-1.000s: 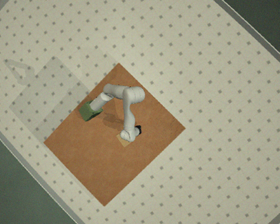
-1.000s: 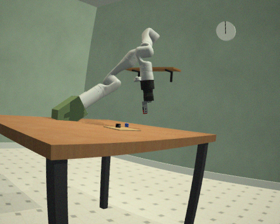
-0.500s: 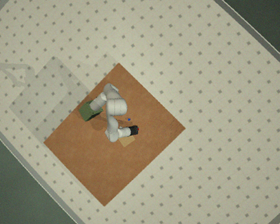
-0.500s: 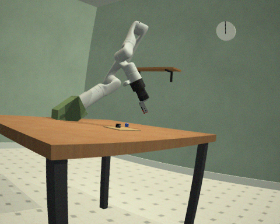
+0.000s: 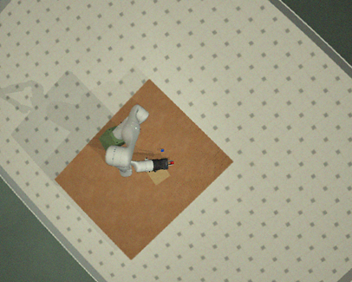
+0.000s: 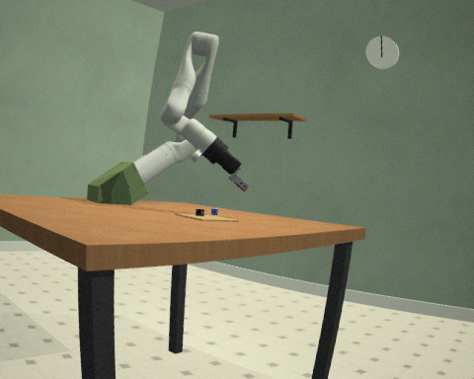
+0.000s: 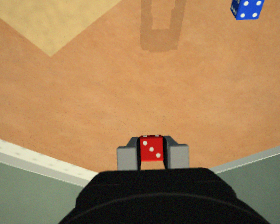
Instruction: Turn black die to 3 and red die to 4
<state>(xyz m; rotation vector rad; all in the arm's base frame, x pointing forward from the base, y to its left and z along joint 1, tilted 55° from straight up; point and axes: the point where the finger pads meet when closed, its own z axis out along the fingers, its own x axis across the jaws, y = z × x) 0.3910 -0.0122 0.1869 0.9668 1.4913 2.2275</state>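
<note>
The red die is 1 cm ahead of my hand, 1 cm to the left of it and 1 cm below it. From my hand the other things lie so: tan mat (15 cm to the right, 11 cm below); then blue die (11 cm behind, 10 cm below); then black die (3 cm behind, 15 cm to the right, 10 cm below).
</note>
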